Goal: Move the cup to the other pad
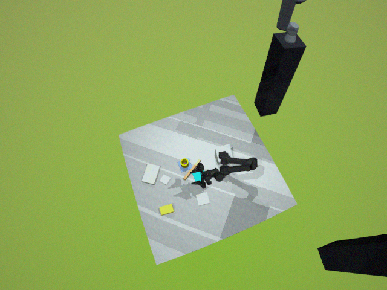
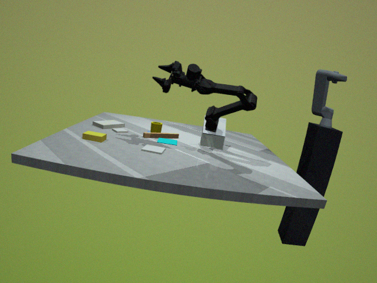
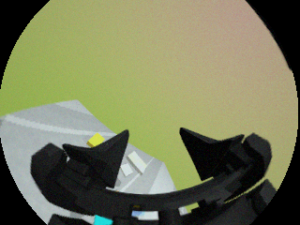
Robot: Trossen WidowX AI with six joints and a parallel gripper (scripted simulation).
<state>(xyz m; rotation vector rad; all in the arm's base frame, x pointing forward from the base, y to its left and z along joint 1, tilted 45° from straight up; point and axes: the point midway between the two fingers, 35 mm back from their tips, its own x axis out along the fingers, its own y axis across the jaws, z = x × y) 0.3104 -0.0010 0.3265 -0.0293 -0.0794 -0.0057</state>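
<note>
Now: gripper tip 35 cm above the yellow cup, 27 cm to the left of it and 1 cm short of it. Round my gripper tip: green marble: 36 cm below, 26 cm to the right, 3 cm ahead; then cyan pad: 39 cm below, 14 cm to the right, 9 cm behind; then brown wooden bar: 38 cm below, 20 cm to the right, 4 cm behind.
</note>
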